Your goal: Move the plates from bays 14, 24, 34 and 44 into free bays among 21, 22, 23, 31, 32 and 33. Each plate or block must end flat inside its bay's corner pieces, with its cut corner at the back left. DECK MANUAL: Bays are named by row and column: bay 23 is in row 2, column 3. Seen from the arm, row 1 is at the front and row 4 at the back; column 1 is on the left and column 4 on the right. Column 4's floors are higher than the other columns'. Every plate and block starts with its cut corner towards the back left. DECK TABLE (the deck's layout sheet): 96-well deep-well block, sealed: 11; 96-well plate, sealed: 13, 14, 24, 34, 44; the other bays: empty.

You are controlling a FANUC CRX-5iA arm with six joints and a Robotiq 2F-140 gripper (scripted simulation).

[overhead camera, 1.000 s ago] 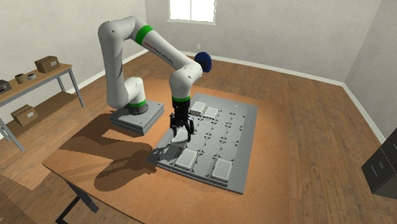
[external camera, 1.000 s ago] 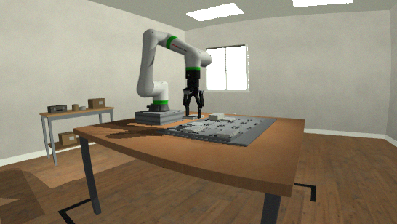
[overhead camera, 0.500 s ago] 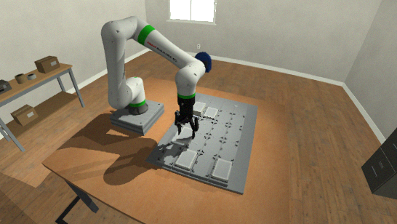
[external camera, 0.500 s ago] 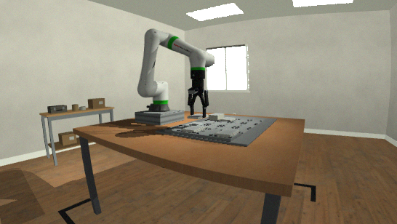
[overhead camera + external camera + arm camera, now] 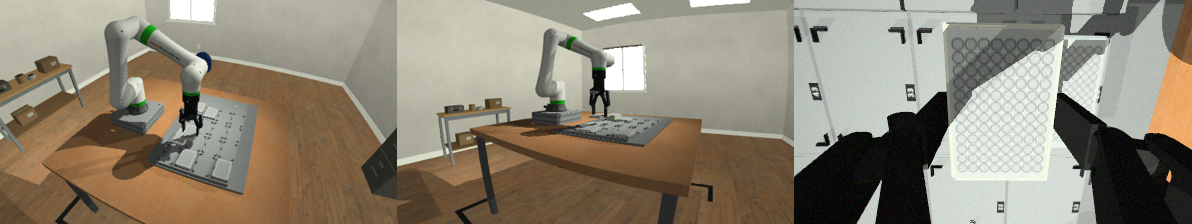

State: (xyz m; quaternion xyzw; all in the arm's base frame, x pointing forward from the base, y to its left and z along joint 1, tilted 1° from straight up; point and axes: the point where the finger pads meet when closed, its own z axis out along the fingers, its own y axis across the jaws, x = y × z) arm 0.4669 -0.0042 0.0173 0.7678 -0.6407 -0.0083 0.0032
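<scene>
Now: hand 7 cm past the sealed 96-well plate, 1 cm to the left of it and 9 cm above it. From my hand the other things lie so: bay label 43: 20 cm ahead, 4 cm to the left, 10 cm below; then sealed deep-well block: 13 cm behind, 32 cm to the left, 8 cm below.
</scene>
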